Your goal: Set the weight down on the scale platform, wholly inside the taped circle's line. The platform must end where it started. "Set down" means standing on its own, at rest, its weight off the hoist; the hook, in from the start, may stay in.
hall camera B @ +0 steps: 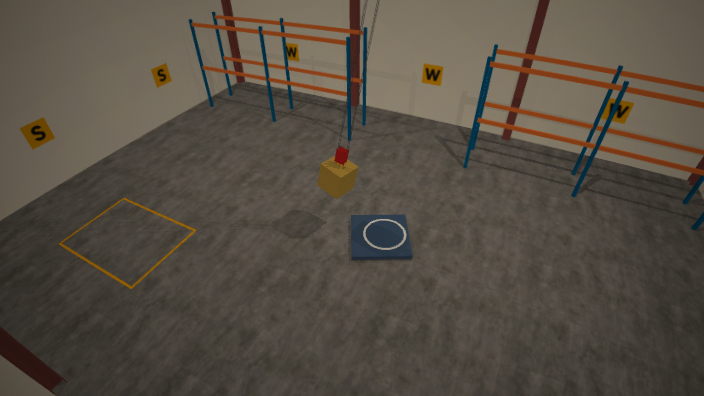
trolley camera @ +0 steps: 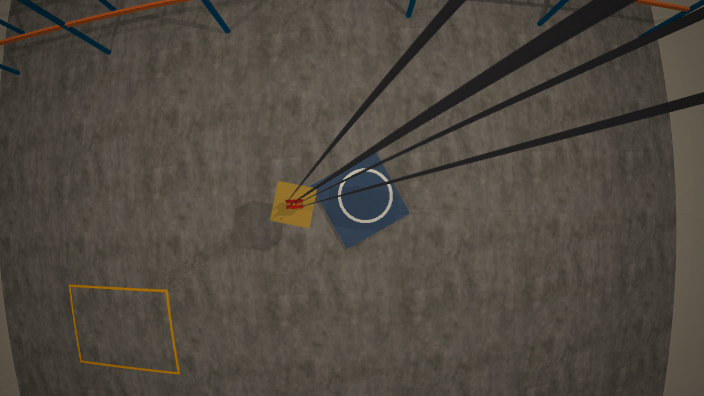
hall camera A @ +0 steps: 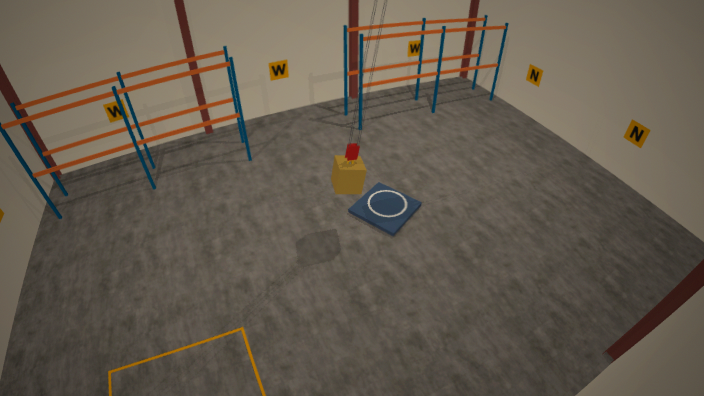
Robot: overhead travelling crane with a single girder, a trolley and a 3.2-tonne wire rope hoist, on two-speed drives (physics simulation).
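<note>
The weight, a yellow block (hall camera A: 349, 180) (hall camera B: 337, 181) (trolley camera: 281, 200), hangs in the air from the red hook block (hall camera A: 352, 151) (hall camera B: 341, 155) (trolley camera: 294, 204), with its shadow on the floor apart from it. The hook itself is too small to make out. The blue scale platform (hall camera A: 394, 227) (hall camera B: 360, 252) (trolley camera: 348, 240) lies flat on the floor and bears the white taped circle (hall camera A: 387, 216) (hall camera B: 384, 249) (trolley camera: 365, 221). In the trolley view the weight is left of the circle, its right edge by the platform's left corner. The ropes slant across the platform in that view.
A yellow outlined rectangle (hall camera A: 176, 350) (hall camera B: 160, 214) (trolley camera: 173, 332) is marked on the floor. Two blue and orange racks (hall camera A: 360, 85) (hall camera A: 134, 137) (hall camera B: 348, 90) (hall camera B: 600, 139) stand along the W wall. Dark red columns stand at the walls.
</note>
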